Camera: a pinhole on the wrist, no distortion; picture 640 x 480 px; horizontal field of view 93.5 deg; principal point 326.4 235.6 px. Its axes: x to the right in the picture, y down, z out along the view. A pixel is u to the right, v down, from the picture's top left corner.
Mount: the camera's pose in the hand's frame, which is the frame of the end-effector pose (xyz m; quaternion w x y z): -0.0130 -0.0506 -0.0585 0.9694 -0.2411 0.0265 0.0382
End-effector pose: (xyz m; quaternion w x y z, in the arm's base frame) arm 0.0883 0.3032 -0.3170 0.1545 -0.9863 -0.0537 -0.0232
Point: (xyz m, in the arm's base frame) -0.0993 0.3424 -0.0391
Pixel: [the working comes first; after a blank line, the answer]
In the camera's frame: -0.1432 0.0252 -0.2239

behind the camera
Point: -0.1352 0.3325 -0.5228
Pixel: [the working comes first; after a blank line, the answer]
In the camera's frame: -0.2322 -0.0478 0.2474

44 177
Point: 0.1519 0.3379 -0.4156
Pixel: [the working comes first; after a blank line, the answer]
In the camera's frame: 0.0650 -0.0349 0.1735

439 175
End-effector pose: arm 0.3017 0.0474 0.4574 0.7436 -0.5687 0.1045 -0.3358
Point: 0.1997 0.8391 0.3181
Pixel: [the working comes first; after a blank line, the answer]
In the camera's frame: -0.6074 -0.0034 0.5979

21 234
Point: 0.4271 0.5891 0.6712
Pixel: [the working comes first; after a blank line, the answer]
In the camera's frame: -0.2231 -0.2965 0.5251

198 66
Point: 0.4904 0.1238 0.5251
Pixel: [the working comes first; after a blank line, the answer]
In the camera's frame: 0.1100 -0.0613 0.2501

459 162
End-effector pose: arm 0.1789 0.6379 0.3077 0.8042 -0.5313 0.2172 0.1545
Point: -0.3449 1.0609 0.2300
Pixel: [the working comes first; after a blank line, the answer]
In the camera's frame: -0.3777 0.3466 0.5211

108 436
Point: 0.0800 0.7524 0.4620
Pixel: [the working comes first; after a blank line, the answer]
In the camera's frame: -0.1610 -0.0610 0.1799

57 134
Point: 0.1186 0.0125 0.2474
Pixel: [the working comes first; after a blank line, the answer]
In the camera's frame: 0.0125 0.1557 -0.5398

behind the camera
